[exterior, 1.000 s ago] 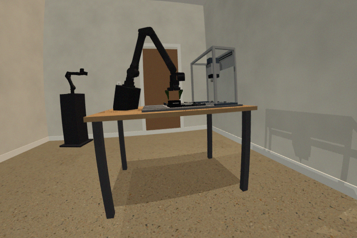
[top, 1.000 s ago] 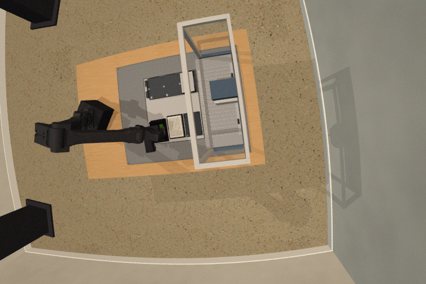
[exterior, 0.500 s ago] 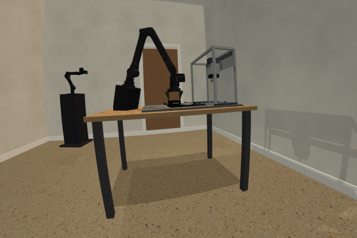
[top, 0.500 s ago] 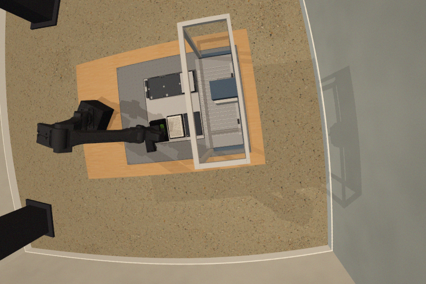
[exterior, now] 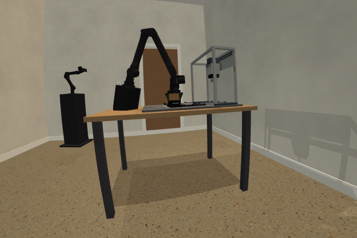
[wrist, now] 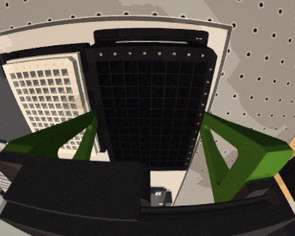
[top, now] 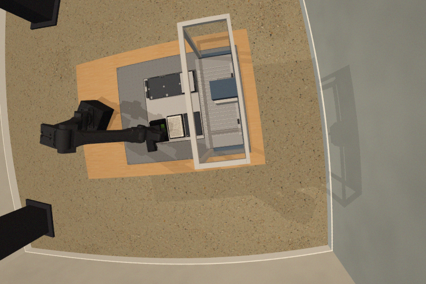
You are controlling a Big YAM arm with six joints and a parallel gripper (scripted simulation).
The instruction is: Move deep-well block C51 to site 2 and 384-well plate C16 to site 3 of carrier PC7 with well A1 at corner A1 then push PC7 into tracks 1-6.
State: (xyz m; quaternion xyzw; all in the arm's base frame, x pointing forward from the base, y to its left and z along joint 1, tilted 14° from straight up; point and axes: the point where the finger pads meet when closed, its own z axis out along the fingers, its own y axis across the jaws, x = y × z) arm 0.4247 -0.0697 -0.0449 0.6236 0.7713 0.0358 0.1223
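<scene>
The black nest lies 40 mm below my hand. From my hand the other things lie so: dark carrier PC7 (280 mm to the left, 60 mm ahead, 30 mm below); then nest S3 (210 mm ahead, 50 mm to the left, 40 mm below); then white 96-well plate C15 (100 mm ahead, 30 mm to the left, 30 mm below).
</scene>
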